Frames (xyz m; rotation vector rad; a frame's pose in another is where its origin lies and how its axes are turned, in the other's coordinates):
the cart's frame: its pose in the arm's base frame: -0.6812 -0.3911 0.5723 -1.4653 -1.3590 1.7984
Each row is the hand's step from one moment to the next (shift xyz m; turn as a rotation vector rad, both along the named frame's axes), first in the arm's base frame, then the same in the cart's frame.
Working: the arm's base frame: its pose in the cart's frame: 0.3605 0.4991 -0.7519 1.4653 1.3590 -1.7984

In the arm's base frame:
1: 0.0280 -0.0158 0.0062 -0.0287 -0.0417 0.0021
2: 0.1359 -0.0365 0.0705 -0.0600 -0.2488 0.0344
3: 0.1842 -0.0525 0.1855 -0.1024 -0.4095 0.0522
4: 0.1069 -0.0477 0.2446 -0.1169 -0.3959 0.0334
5: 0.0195 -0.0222 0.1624 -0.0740 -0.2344 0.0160
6: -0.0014 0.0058 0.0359 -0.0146 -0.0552 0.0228
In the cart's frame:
1: -0.0252 0.0075 -0.0195 -0.0254 0.0088 0.0429
2: -0.1085 -0.0157 -0.1129 -0.1991 0.0589 0.1535
3: -0.1919 -0.0992 -0.1563 -0.3244 0.0999 0.2562
4: -0.1900 -0.1710 -0.0905 -0.2996 0.1075 0.2649
5: -0.1012 -0.1293 -0.0169 -0.1740 0.0659 0.1614
6: -0.0117 -0.0343 -0.0028 -0.0509 -0.0006 0.0345

